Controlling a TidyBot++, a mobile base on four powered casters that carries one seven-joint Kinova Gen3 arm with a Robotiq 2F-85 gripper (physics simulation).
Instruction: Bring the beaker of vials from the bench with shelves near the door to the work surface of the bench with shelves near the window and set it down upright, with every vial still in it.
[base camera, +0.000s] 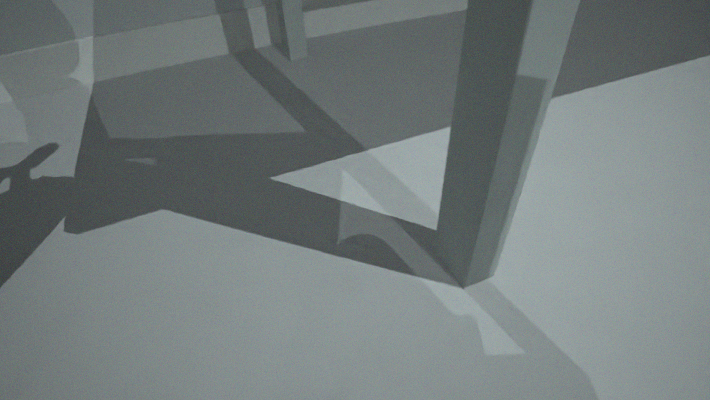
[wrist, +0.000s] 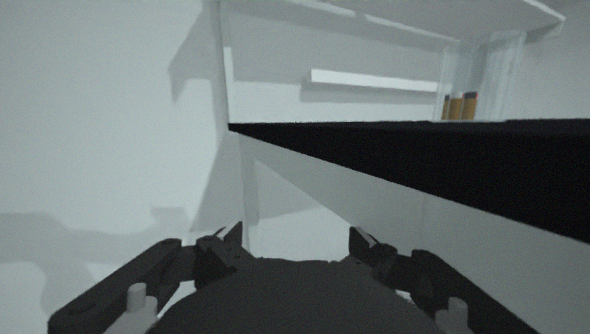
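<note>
A clear glass beaker (wrist: 505, 75) stands upright on the black bench top (wrist: 400, 155), at the upper right of the wrist view. Amber vials (wrist: 469, 106) with dark caps show inside its lower part; their exact number is hard to tell. My gripper (wrist: 295, 235) is open, with its fingers wide apart and no thing between them. It is beside the bench, left of the beaker and below the level of the top, apart from both. The gripper does not show in the base camera view, and neither does the beaker.
A bench leg (base camera: 480, 150) stands close in front of the base, right of centre. Another leg (base camera: 295, 30) stands farther back near the wall. In the wrist view, a shelf (wrist: 400, 20) hangs above the bench top, and a white rail (wrist: 372, 80) runs along the wall behind.
</note>
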